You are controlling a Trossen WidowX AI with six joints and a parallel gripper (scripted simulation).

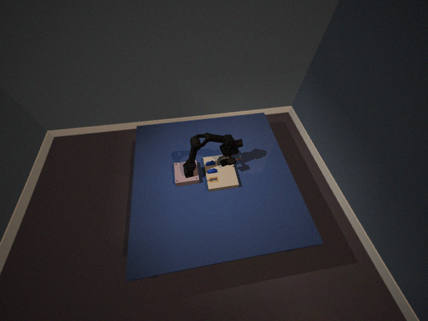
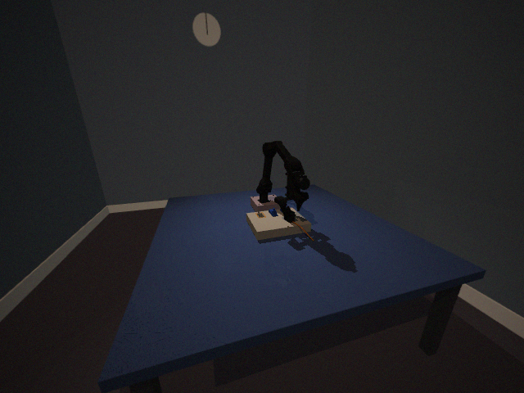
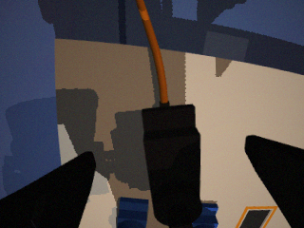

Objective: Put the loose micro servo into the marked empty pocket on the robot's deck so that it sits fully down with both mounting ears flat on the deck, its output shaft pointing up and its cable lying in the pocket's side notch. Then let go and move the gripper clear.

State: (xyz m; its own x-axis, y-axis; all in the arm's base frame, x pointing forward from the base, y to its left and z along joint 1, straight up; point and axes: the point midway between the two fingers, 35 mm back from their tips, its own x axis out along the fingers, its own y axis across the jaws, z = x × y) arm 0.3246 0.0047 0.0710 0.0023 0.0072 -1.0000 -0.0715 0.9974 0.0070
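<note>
The beige deck is 7 cm below my gripper tip, 5 cm to the right of it and 3 cm behind it.
</note>
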